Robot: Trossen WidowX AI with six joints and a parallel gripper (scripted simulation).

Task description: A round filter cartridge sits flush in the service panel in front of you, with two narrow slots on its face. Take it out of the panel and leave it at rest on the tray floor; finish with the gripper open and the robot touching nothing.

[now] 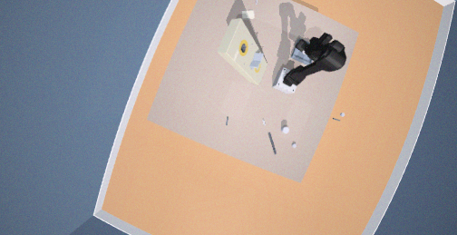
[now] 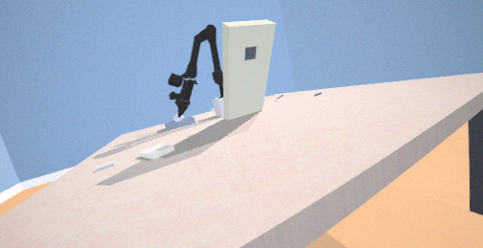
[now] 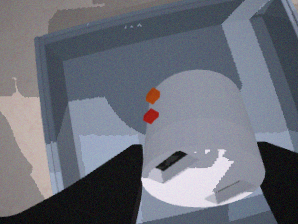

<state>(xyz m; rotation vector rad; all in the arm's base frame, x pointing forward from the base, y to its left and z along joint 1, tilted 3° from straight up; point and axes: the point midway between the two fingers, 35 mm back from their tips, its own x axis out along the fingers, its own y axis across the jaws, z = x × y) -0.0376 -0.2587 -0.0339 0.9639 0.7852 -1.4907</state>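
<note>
Right now the white round filter cartridge is right at my gripper tip. Round my gripper tip: white block: 500 mm ahead, 80 mm to the right, 40 mm below; then grey tray: 40 mm below, 10 mm to the right.
</note>
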